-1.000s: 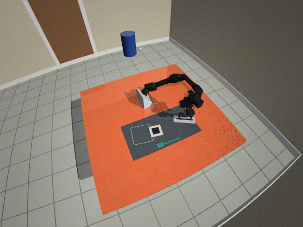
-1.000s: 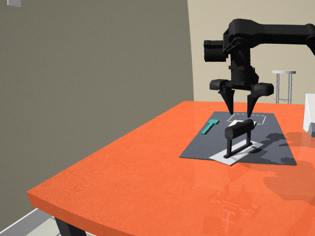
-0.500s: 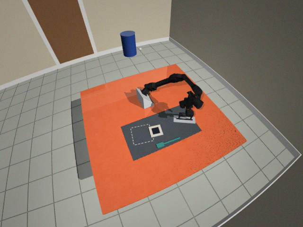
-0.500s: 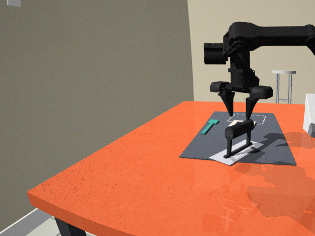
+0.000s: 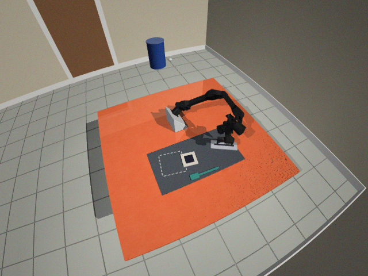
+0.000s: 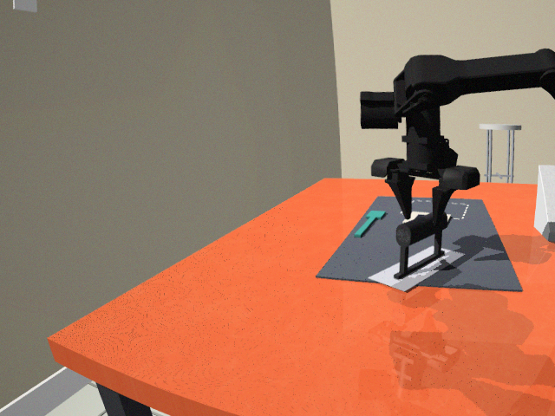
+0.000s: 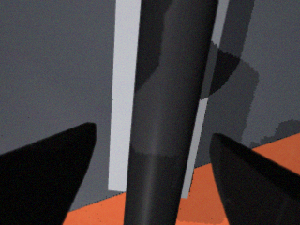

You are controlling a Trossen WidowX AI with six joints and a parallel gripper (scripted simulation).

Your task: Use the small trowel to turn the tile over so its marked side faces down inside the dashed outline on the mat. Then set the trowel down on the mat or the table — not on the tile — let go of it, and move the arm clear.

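My gripper tip is now 1 cm past the trowel, 2 cm to the left of it and 4 cm above it. From my gripper tip the other things lie so: dark grey mat: 1 cm ahead, 24 cm to the right, 10 cm below; then tile: 1 cm ahead, 29 cm to the right, 7 cm below; then teal flat tool: 15 cm ahead, 26 cm to the right, 7 cm below.
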